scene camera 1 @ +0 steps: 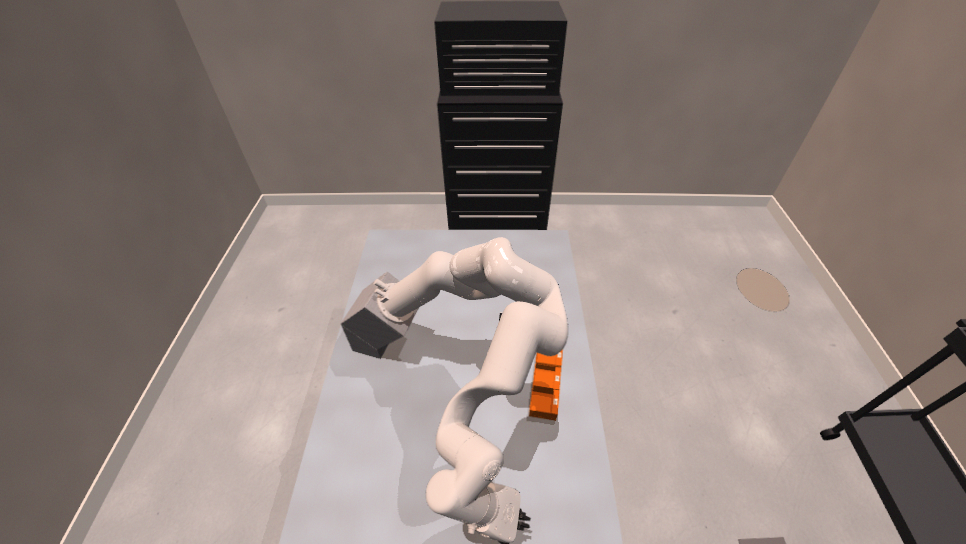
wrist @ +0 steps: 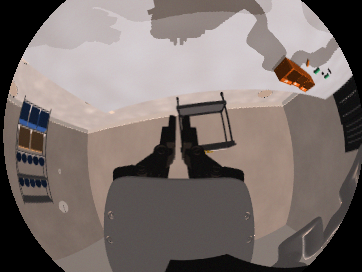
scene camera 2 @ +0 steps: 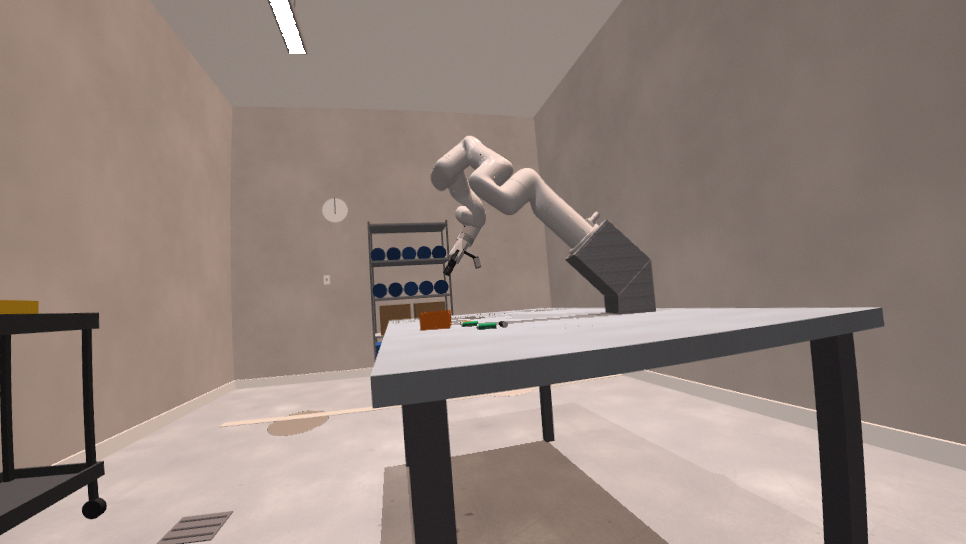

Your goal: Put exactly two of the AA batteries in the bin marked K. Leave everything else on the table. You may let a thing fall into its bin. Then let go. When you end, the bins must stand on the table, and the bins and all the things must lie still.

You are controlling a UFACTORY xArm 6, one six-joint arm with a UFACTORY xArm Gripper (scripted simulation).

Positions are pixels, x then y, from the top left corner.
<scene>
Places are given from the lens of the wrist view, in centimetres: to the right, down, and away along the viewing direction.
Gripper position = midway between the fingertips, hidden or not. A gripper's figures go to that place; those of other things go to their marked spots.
gripper [wrist: 179, 125]: 0, -1, 14
orange bin row [wrist: 285, 70]: 32, -20, 21
</scene>
